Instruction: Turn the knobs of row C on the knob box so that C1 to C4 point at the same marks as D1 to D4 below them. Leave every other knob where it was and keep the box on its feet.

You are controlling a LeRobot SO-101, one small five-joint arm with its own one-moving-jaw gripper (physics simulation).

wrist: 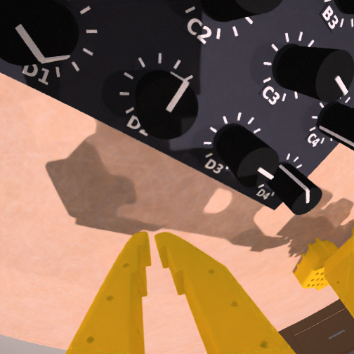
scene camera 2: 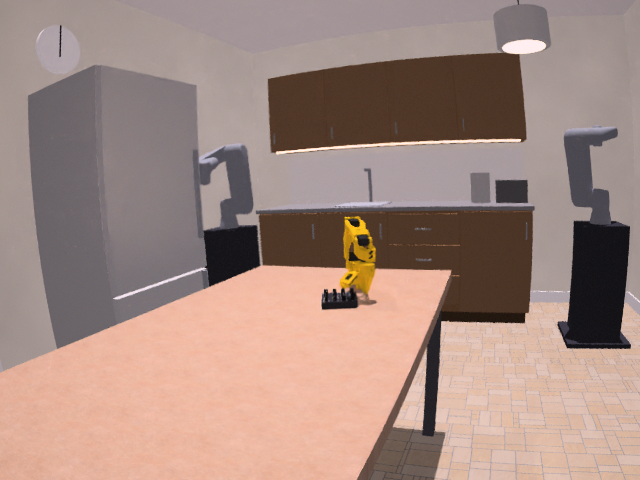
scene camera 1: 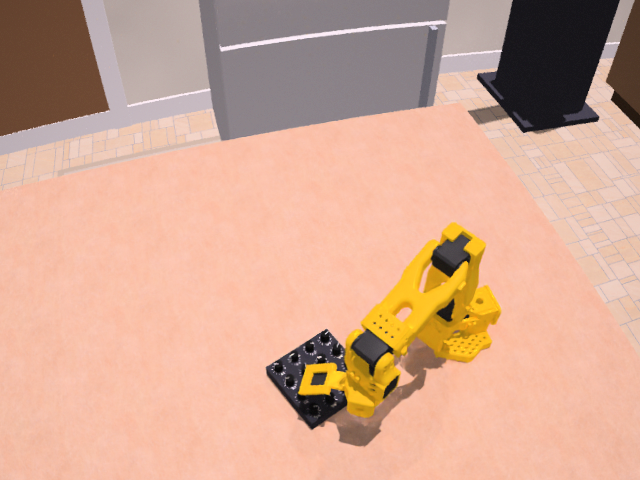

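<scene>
The black knob box lies flat on the table. In the wrist view, knob D1 is cut off at top left; D2 has its white line toward the upper right. D3 and C3 have lines toward the lower right. D4 and C4 are seen slantwise, their settings unclear. C2 shows partly, its line hidden; C1 does not show. My gripper is shut and empty; its tips are drawn below the D-row edge, apart from the knobs.
The pink table top surrounds the box. The arm's yellow base stands right of the box in scene camera 1. The arm's shadow falls on the box and table. A grey fridge stands beyond the table.
</scene>
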